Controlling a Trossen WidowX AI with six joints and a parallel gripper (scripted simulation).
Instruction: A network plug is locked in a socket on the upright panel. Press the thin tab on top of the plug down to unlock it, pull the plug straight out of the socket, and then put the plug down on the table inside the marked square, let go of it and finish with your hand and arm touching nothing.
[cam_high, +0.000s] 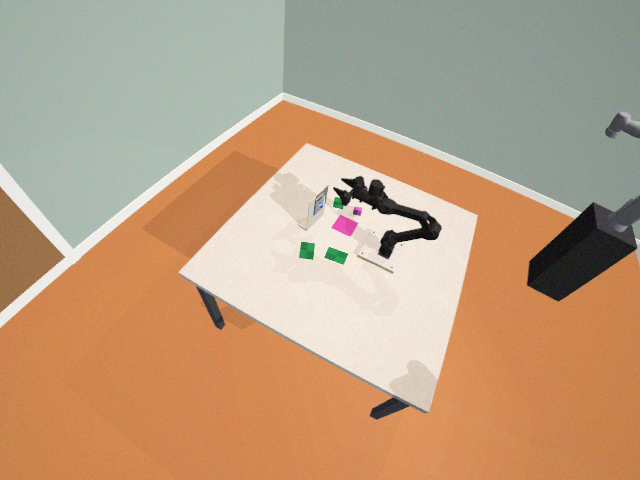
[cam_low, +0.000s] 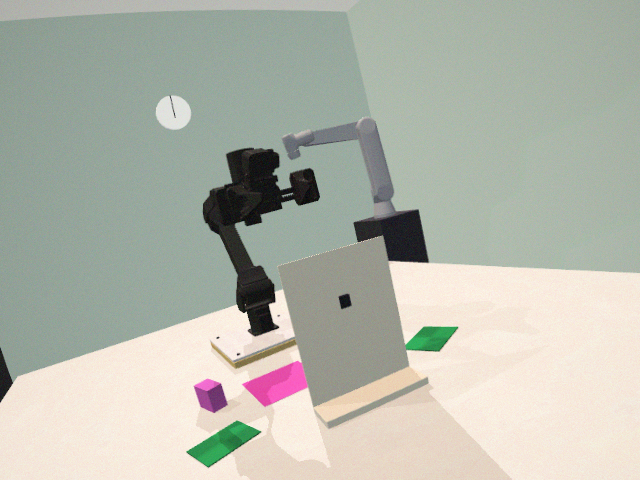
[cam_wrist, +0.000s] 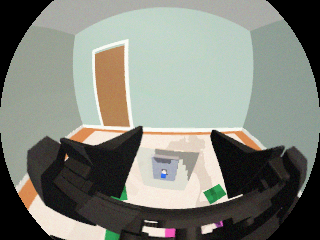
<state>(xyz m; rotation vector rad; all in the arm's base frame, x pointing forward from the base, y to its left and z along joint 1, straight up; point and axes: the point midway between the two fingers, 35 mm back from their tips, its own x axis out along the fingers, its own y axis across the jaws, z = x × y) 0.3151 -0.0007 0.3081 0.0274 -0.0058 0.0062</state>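
My gripper tip is 180 mm above the network plug, 70 mm short of it and 20 mm to the right of it. The rest, counted from my gripper tip: magenta square (330 mm below, 70 mm behind, 60 mm to the right); then upright grey panel (230 mm below, 90 mm ahead, 10 mm to the left).
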